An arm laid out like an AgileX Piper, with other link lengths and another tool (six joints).
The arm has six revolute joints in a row. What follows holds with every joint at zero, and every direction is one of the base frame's. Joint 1 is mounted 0.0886 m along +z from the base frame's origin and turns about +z. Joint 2 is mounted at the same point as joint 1 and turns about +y. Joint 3 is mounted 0.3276 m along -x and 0.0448 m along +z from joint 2 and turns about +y. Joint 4 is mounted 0.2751 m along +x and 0.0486 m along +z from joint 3 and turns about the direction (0.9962, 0, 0.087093). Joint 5 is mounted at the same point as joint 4 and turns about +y. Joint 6 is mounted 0.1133 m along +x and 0.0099 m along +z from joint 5 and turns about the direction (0.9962, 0, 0.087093). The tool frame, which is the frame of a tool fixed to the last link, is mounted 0.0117 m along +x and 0.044 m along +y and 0.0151 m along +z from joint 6; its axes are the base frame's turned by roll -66.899, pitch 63.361 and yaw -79.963 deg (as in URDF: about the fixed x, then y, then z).
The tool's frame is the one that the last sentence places.
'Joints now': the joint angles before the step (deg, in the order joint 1, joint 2, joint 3, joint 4, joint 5, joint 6). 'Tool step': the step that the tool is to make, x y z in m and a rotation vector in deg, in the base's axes. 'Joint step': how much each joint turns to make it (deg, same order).
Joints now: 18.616, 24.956, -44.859, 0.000, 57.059, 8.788
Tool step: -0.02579, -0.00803, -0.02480, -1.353, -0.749, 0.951
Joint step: 0.000, -7.032, 4.362, -0.001, 2.392, -1.793
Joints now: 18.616, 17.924, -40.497, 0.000, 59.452, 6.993
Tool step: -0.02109, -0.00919, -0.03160, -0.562, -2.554, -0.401
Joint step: -0.001, -8.545, 5.932, -1.195, 0.369, -0.353
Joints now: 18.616, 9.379, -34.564, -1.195, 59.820, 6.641
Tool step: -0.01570, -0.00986, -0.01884, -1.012, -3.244, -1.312
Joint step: -0.002, -6.899, 2.961, -2.385, 1.187, -0.002
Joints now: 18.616, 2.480, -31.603, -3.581, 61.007, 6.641
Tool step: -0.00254, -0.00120, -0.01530, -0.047, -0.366, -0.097
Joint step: 0.000, -2.904, 2.733, -0.188, -0.162, 0.000
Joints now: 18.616, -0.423, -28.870, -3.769, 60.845, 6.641
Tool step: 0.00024, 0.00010, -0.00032, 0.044, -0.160, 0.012
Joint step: 0.000, -0.074, 0.139, -0.001, -0.231, 0.000
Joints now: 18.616, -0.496, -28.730, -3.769, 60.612, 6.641
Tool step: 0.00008, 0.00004, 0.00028, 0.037, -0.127, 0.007
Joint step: -0.001, -0.001, 0.000, 0.000, -0.132, -0.001
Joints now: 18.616, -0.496, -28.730, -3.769, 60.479, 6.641
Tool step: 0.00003, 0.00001, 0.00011, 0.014, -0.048, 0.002
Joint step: 0.002, 0.000, -0.001, -0.002, -0.049, 0.002
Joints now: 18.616, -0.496, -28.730, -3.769, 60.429, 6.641
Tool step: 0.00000, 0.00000, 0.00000, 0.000, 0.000, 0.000
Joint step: 0.000, 0.000, 0.000, 0.000, 0.000, 0.000
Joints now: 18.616, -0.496, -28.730, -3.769, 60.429, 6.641
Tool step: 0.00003, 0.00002, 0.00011, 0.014, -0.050, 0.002
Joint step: -0.004, 0.000, 0.000, 0.002, -0.052, -0.003
